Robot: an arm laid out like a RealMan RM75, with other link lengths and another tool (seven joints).
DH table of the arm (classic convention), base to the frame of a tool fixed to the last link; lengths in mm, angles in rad. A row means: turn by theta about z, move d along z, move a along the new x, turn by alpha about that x. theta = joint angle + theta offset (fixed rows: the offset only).
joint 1: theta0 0; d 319.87; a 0; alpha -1.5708
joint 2: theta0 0; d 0; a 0; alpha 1.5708
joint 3: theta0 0; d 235.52; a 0; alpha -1.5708
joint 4: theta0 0; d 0; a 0; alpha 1.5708
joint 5: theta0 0; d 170.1; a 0; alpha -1.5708
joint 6: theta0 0; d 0; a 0; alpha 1.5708
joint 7: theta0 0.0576; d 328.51; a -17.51; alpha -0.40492
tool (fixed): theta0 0; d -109.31; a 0; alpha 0
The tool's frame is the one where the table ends.
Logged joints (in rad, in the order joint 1, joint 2, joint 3, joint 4, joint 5, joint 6, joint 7), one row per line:
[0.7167 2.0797 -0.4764 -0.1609 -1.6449 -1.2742 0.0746]
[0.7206 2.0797 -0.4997 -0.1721 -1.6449 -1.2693 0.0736]
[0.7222 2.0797 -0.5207 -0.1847 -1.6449 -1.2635 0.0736]
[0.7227 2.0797 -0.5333 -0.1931 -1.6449 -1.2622 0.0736]
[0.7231 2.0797 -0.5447 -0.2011 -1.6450 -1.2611 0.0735]
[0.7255 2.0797 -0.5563 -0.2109 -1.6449 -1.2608 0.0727]
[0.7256 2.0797 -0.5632 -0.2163 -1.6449 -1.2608 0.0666]
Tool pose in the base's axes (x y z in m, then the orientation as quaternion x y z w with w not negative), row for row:
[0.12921 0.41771 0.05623 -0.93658 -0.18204 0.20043 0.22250]
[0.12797 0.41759 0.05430 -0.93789 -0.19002 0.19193 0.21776]
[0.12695 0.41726 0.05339 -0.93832 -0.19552 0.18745 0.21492]
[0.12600 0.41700 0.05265 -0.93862 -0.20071 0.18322 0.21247]
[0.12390 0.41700 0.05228 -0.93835 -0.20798 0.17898 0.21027]
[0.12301 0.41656 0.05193 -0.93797 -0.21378 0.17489 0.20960]
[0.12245 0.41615 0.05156 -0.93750 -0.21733 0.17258 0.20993]
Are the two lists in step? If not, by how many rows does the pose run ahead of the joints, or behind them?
The pose runs 1 row ahead of the joints: the pose in row i belongs to the joints in row i + 1.
